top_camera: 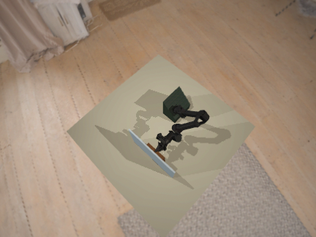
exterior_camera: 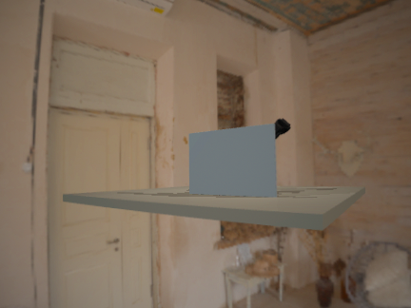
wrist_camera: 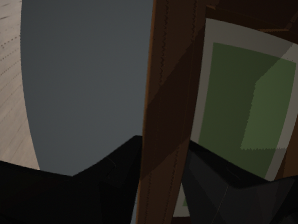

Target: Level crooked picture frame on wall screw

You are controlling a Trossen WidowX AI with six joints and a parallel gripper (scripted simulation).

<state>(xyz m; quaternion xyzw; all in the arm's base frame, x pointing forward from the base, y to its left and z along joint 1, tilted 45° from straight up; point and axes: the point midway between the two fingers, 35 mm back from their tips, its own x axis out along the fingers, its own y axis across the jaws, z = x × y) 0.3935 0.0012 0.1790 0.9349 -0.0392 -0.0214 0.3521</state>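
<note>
The picture frame is 50 mm below my gripper tip. Also, from my gripper tip: grey-blue wall panel: 10 mm ahead, 20 mm to the right, 70 mm below.
</note>
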